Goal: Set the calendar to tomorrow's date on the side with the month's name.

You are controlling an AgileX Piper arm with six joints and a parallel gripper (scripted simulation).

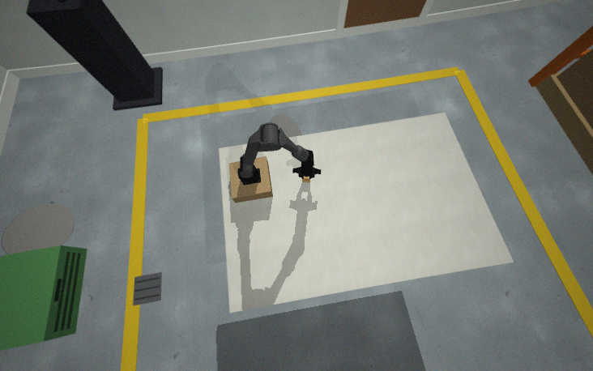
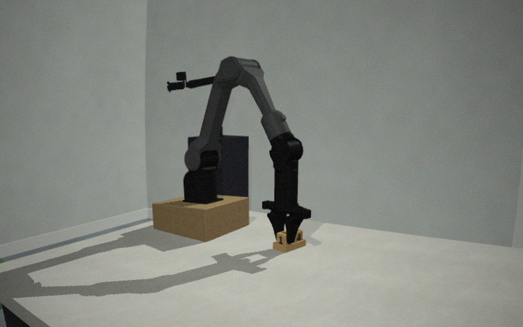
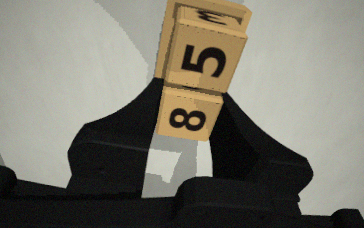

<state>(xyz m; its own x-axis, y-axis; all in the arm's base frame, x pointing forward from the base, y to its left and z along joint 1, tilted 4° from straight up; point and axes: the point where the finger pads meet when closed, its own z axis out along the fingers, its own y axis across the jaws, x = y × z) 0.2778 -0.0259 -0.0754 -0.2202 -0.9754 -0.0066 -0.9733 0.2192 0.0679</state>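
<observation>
The wooden number cube is right at my hand. Also, from my hand: wooden tray 2 cm to the left, 2 cm below.
</observation>
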